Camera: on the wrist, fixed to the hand. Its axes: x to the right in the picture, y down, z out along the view.
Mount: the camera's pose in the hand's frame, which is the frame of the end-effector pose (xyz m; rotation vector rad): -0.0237 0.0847 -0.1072 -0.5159 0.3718 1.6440
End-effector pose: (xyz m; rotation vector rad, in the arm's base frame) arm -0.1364 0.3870 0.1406 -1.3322 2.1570 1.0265
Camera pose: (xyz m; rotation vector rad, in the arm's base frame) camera -0.1962 0.3427 0.2576 -0.3772 -2.0131 -1.2211
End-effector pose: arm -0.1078 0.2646 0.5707 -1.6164 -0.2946 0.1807
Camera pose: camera -0.0922 0.1513 0.4923 -1.9732 1.4465 1.0774
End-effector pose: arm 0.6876 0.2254 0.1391 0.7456 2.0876 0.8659
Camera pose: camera 0.6336 0.2235 0.2668 -1.8980 -0.8795 -2.1427
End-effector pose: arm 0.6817 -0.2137 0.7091 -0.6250 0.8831 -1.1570
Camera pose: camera 0.6302 -0.1636 0.5905 0.0735 1.5328 0.4885
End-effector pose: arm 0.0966 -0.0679 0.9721 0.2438 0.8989 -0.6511
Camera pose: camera 0.0691 0.0574 0.9195 0.5306 0.8737 1.1636
